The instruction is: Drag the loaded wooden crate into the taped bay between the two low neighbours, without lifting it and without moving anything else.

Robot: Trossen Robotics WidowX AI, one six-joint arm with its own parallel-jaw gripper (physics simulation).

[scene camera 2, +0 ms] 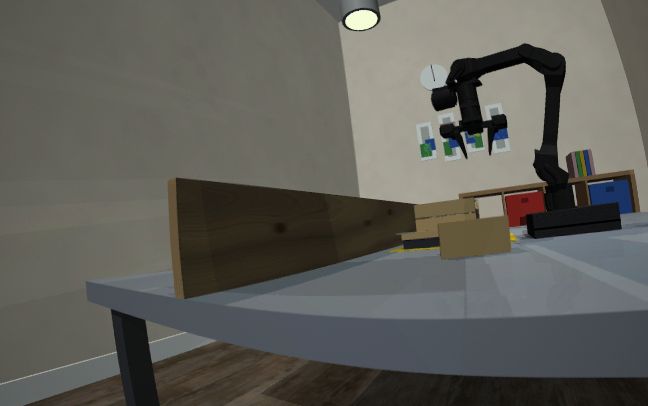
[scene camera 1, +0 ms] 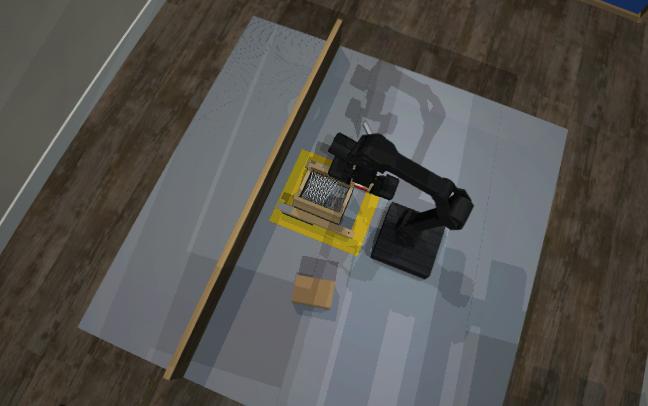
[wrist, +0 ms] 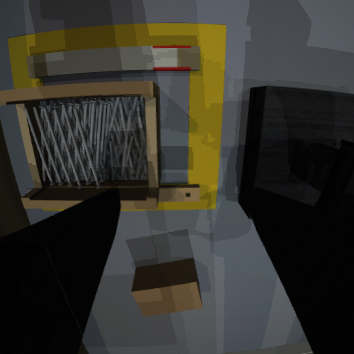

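Pixels of known places: gripper, fingertip midpoint: (scene camera 2: 478, 157) (scene camera 1: 359, 187) (wrist: 185, 197); arm's base, origin of the base link: (scene camera 2: 561, 209) (scene camera 1: 407, 237) (wrist: 311, 161).
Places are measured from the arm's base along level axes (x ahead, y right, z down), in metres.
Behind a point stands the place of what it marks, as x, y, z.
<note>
The wooden crate (scene camera 1: 318, 211) @(0.291, -0.036, -0.031) (wrist: 152, 142) @(0.221, 0.033, -0.029) is full of nails (scene camera 1: 322, 191) @(0.303, 0.028, -0.041) (wrist: 75, 140) @(0.303, 0.041, -0.040). It stands upright within the yellow tape (scene camera 1: 367, 217) @(0.139, 0.033, 0.055) (wrist: 206, 120) @(0.147, 0.049, 0.055), towards the long-board side, with a gap on the robot-base side. One low neighbour (wrist: 100, 62) @(0.292, 0.131, 0.041), grey with red lines, lies apart along one crate side. The other, a low wooden one (scene camera 1: 345, 231) @(0.190, -0.052, 0.013) (wrist: 177, 194) @(0.192, -0.053, 0.013), runs close along the opposite side; I cannot tell whether they touch. My gripper (scene camera 2: 478, 156) @(0.194, 0.035, -0.166) (wrist: 185, 197) @(0.194, 0.035, -0.166) is open and empty, high above the table; in the top view the arm hides its fingertips.
A long upright board (scene camera 1: 255, 200) @(0.478, -0.088, -0.073) (scene camera 2: 300, 235) @(0.480, -0.407, -0.007) runs beside the bay. A wooden block (scene camera 1: 312, 291) @(0.216, -0.270, -0.004) (scene camera 2: 475, 237) @(0.205, -0.307, 0.026) (wrist: 172, 300) @(0.204, -0.270, -0.004) stands outside the tape. The black robot base (scene camera 1: 407, 245) @(0.000, -0.046, -0.071) (scene camera 2: 575, 220) @(-0.009, -0.093, 0.026) is on the other side. A pale thin rod (scene camera 1: 367, 127) @(0.253, 0.346, 0.044) lies beyond the arm.
</note>
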